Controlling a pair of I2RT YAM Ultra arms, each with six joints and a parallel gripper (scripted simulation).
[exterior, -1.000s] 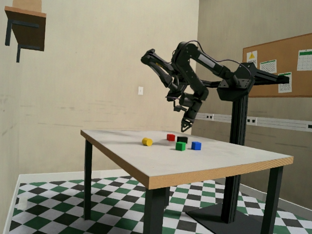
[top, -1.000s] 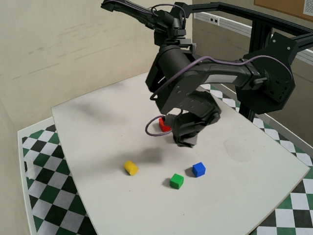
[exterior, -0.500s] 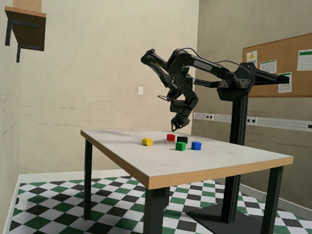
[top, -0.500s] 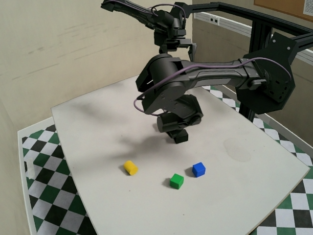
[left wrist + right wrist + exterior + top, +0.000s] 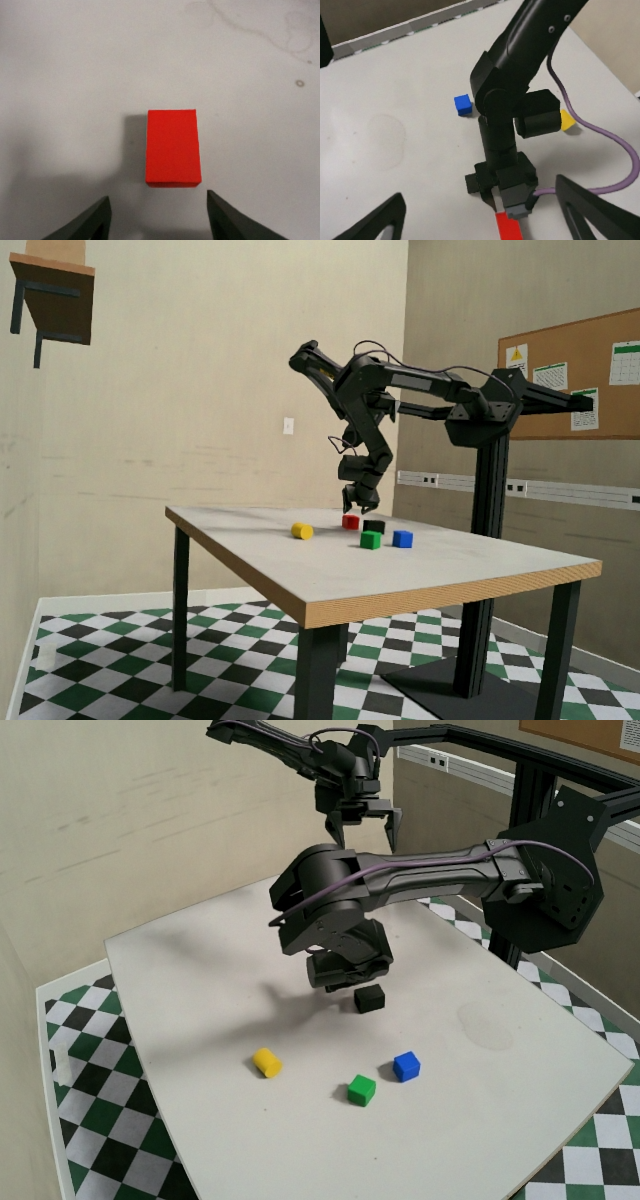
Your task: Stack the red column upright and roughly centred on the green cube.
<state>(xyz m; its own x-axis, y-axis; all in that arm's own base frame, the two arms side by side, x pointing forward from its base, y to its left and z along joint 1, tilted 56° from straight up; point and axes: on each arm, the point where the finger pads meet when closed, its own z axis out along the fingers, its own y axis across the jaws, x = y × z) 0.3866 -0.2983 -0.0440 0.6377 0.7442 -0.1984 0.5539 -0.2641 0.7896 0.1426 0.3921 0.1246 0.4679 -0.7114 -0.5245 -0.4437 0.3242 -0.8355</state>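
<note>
My left gripper is now 50 mm to the left of the red column, 40 mm above it and 20 mm past it. From my left hand the other things lie so: blue cube (260 mm to the left, 40 mm below); black block (60 mm to the left, 40 mm below, 40 mm behind); yellow cylinder (230 mm ahead, 120 mm to the left, 40 mm below).
</note>
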